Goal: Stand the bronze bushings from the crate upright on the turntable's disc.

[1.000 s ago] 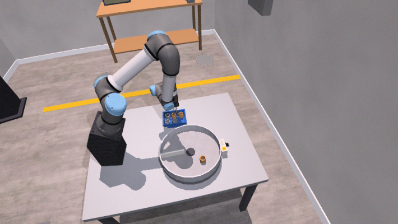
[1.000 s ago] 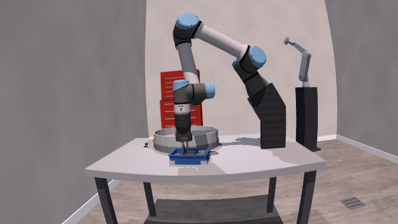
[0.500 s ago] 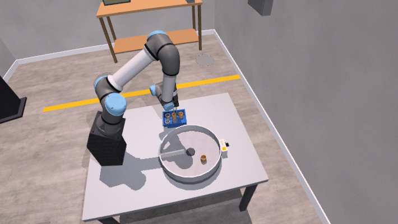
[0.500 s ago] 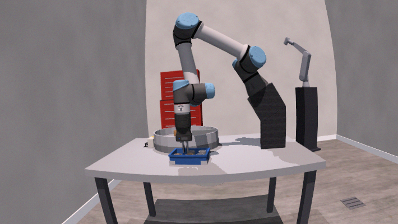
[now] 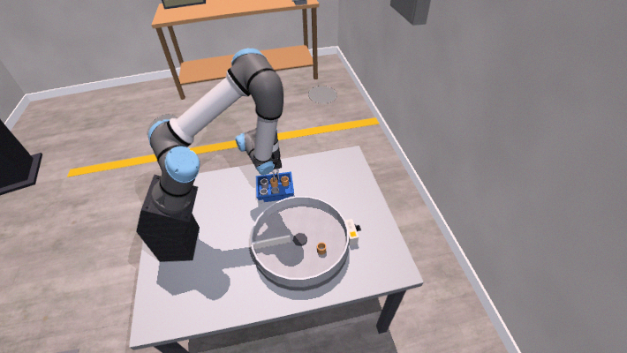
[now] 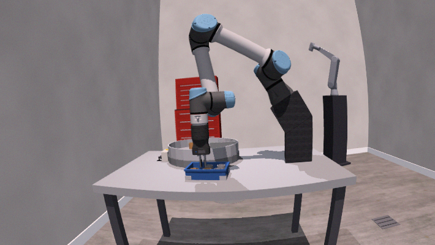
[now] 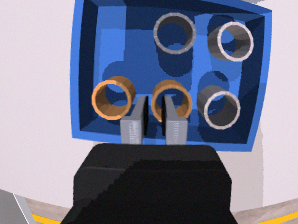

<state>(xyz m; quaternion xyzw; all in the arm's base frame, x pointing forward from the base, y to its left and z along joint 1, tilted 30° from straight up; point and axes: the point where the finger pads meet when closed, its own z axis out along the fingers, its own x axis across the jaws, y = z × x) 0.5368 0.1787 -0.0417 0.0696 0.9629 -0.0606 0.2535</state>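
Now: hand 20 mm past the blue crate, 30 mm to the left of it and 50 mm above it. From my hand the other things lie so: turntable disc 20 mm behind, 390 mm to the right, 20 mm below.
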